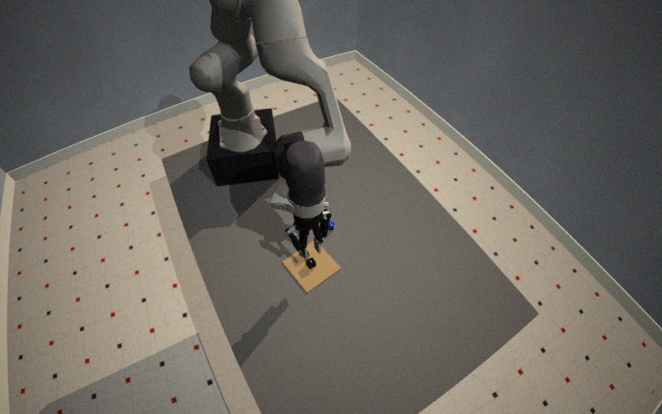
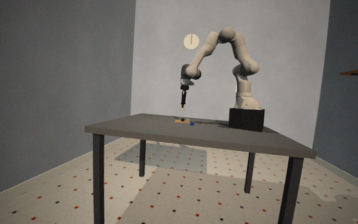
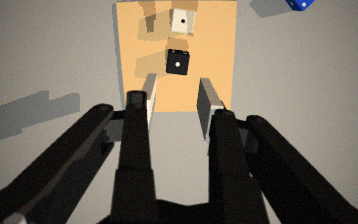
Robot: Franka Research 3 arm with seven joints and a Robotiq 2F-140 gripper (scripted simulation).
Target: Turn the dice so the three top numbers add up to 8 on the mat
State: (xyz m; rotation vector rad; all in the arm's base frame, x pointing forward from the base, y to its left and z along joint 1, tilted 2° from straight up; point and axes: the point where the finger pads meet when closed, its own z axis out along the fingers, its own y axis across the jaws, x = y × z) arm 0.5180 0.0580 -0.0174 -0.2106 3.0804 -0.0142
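The blue die lies 120 mm behind my hand, 120 mm to the left of it and 120 mm below it. The rest, counted from my hand: black die: 10 mm behind, 110 mm below; then white die: 50 mm behind, 10 mm to the right, 110 mm below; then tan mat: 10 mm behind, 130 mm below.
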